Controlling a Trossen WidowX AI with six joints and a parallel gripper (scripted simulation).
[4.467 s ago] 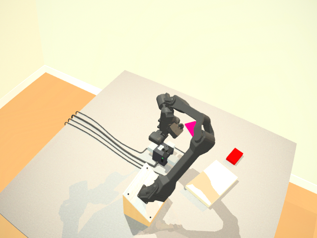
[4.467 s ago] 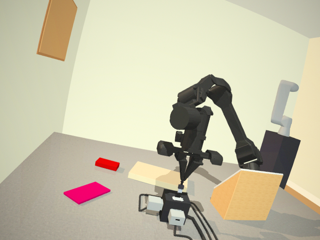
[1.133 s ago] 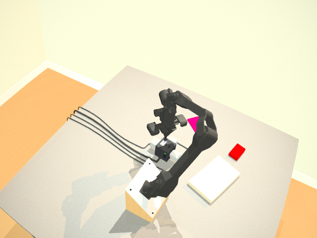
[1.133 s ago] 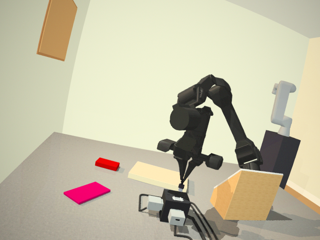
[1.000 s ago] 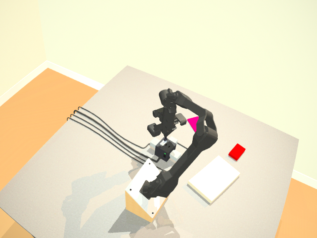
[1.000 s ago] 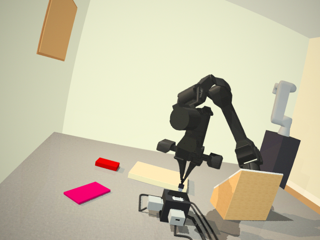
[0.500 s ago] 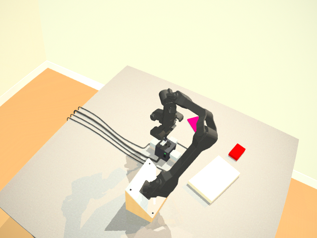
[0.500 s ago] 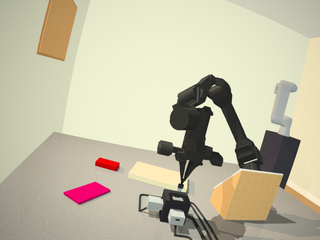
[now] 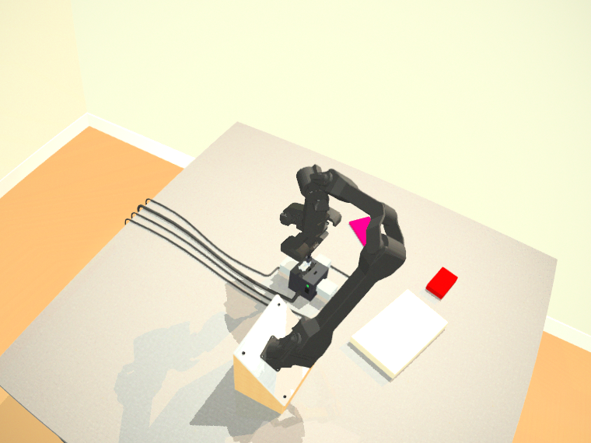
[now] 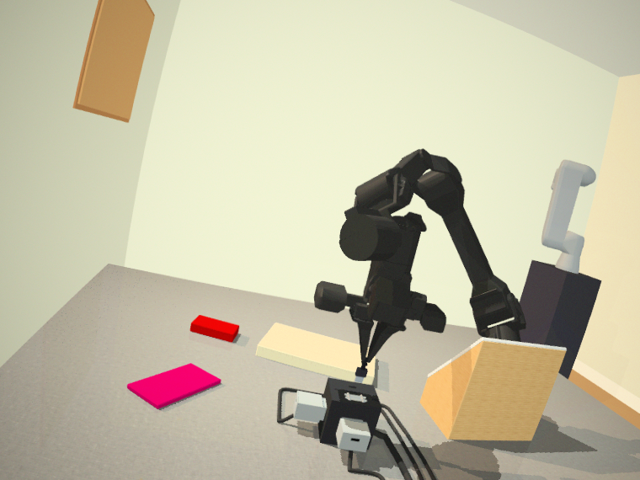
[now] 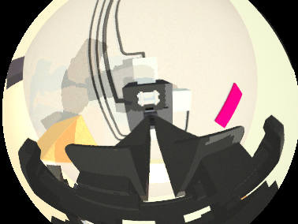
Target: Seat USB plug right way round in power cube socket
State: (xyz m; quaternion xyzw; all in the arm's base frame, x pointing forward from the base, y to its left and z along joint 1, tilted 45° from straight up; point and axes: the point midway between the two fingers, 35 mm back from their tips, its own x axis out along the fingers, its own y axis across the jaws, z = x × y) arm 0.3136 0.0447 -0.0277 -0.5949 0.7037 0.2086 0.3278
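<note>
My gripper tip is now 2 cm above the white USB plug. The rest, counted from my gripper tip: cream slab 4 cm behind, 30 cm to the right, 12 cm below; then red block 18 cm ahead, 37 cm to the right, 12 cm below; then pink card 26 cm ahead, 11 cm to the right, 13 cm below.
</note>
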